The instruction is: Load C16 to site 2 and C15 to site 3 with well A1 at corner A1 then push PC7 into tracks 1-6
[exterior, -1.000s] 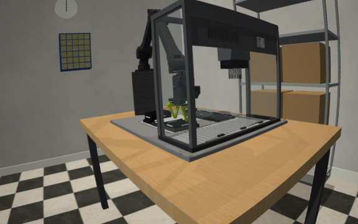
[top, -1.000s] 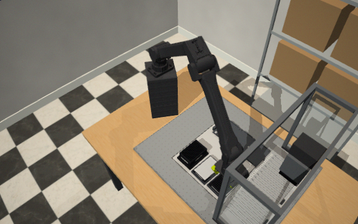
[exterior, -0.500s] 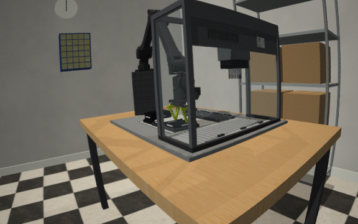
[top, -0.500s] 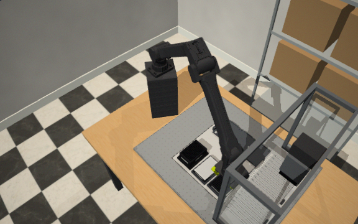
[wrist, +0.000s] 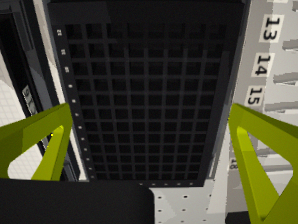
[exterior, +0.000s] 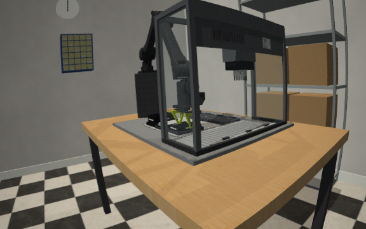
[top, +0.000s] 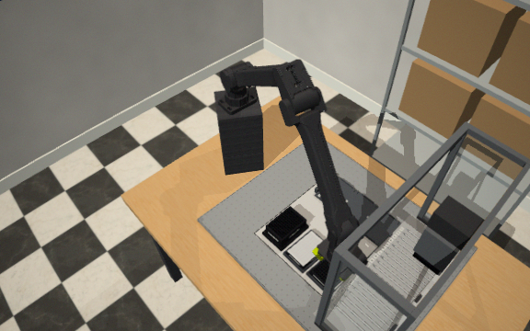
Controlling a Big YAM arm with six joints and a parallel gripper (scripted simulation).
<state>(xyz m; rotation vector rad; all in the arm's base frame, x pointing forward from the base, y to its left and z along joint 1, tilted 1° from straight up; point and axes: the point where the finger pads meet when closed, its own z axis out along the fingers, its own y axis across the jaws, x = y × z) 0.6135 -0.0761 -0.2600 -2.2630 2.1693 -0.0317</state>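
The black 96-well plate C15 lies 10 mm below my hand. Round my hand: plate nest S2 (110 mm behind, 20 mm below, 10 mm to the right); then plate nest S3 (20 mm below); then dark grey carrier PC7 (250 mm to the left, 120 mm behind, 10 mm below).
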